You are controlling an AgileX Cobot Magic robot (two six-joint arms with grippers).
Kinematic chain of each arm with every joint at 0, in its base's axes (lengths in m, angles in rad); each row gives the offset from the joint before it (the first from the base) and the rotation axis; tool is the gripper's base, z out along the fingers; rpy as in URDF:
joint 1: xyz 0 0 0.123 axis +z
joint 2: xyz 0 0 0 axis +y
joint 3: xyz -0.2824 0 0.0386 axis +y
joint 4: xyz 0.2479 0 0.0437 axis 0.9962 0 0.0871
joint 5: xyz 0 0 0 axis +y
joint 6: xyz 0.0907 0 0.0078 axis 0.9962 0 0.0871
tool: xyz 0 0 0 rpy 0 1.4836 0
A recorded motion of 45 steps. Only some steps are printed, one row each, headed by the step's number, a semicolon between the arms.
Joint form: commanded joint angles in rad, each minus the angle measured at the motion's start. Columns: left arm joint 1, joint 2, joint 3, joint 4, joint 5, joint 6; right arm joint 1, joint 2, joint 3, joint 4, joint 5, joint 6.
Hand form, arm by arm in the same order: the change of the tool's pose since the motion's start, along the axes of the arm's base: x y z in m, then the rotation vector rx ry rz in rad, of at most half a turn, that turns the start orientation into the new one. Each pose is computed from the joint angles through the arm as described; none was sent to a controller.
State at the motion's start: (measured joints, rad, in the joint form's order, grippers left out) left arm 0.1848 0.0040 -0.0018 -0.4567 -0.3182 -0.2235; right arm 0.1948 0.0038 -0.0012 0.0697 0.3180 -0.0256
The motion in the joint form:
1: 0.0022 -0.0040 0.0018 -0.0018 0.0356 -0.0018; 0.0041 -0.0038 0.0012 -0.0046 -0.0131 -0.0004
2: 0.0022 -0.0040 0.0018 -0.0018 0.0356 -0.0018; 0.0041 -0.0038 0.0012 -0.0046 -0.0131 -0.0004
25: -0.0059 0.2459 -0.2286 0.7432 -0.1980 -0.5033; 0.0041 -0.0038 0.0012 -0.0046 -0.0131 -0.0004
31: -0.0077 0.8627 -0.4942 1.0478 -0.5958 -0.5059; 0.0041 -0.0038 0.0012 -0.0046 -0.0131 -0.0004
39: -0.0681 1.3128 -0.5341 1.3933 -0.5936 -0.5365; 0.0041 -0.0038 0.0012 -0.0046 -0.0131 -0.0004
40: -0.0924 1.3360 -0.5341 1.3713 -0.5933 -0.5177; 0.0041 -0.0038 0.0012 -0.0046 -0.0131 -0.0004
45: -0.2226 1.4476 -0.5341 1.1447 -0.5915 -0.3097; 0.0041 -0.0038 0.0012 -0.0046 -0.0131 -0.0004
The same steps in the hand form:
1: 0.0011 -0.0010 -0.0031 -0.0075 0.0286 -0.0142; 0.0000 0.0000 0.0010 -0.0017 -0.0163 0.0029
2: 0.0011 -0.0010 -0.0031 -0.0075 0.0286 -0.0142; 0.0000 0.0000 0.0010 -0.0017 -0.0163 0.0029
25: 0.0154 -0.0231 0.0788 0.3207 -0.1364 -0.1701; 0.0000 0.0000 0.0010 -0.0017 -0.0163 0.0029
31: 0.1216 -0.0321 0.1174 0.5777 -0.1095 -0.3973; 0.0000 0.0000 0.0010 -0.0017 -0.0163 0.0029
39: 0.2019 -0.0506 0.0210 0.6763 0.3179 -0.7610; 0.0000 0.0000 0.0010 -0.0017 -0.0163 0.0029
40: 0.2049 -0.0553 0.0163 0.6713 0.3235 -0.7754; 0.0000 0.0000 0.0010 -0.0017 -0.0163 0.0029
45: 0.2206 -0.0772 -0.0043 0.6784 0.3297 -0.7521; 0.0000 0.0000 0.0010 -0.0017 -0.0163 0.0029

